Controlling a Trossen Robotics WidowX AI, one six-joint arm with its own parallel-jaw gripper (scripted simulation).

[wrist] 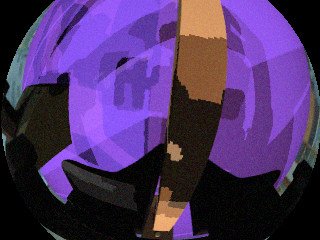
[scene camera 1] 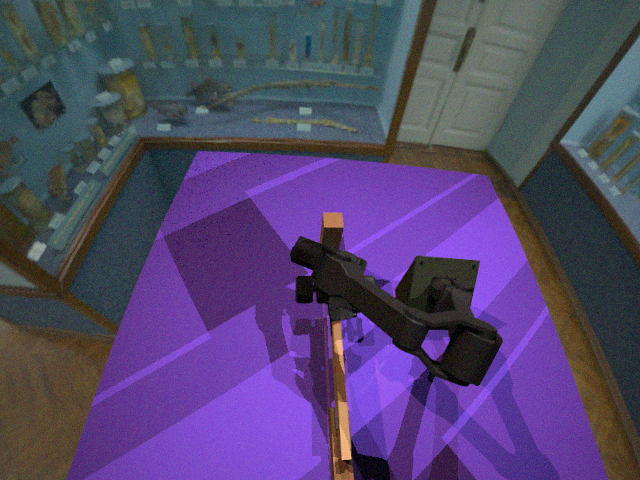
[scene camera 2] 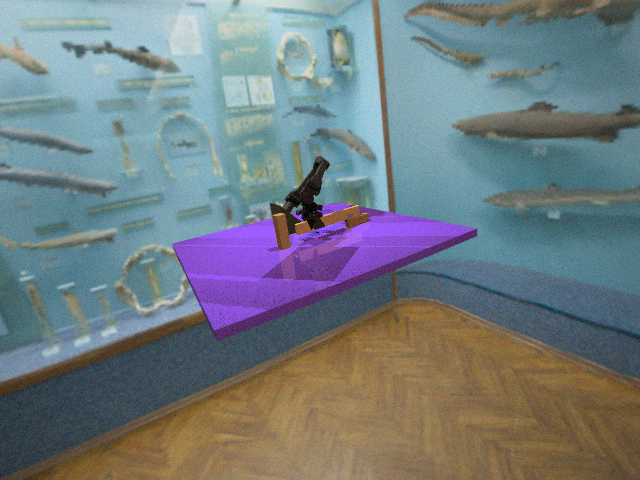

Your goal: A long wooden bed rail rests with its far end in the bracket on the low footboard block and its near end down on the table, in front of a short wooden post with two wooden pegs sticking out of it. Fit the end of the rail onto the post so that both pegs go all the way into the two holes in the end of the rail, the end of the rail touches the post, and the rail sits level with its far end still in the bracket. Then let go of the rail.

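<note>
The gripper appears at [scene camera 1: 332, 303] and again at [wrist: 174, 149], while a wooden rail is visible at [wrist: 199, 71].
</note>
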